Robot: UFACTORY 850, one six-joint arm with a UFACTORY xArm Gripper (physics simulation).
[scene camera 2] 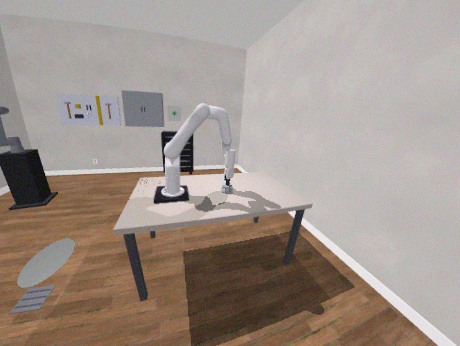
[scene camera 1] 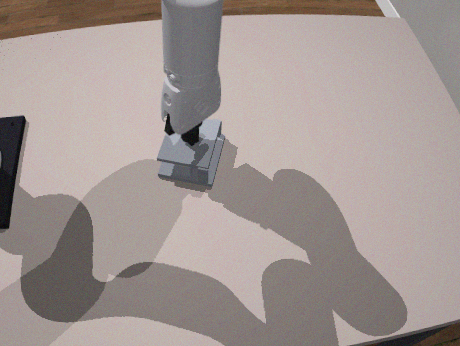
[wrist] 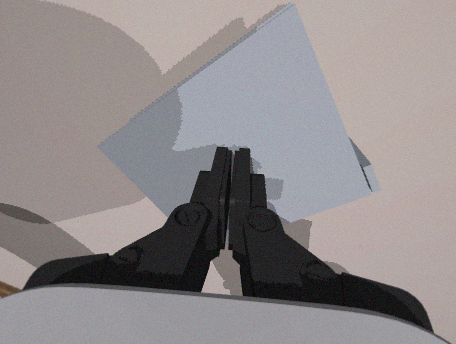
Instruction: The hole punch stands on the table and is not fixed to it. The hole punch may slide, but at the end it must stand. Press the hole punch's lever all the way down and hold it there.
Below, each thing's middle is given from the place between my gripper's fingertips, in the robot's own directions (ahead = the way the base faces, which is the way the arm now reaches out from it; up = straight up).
Now: the lever (scene camera 1: 174, 150) 1 cm below my hand.
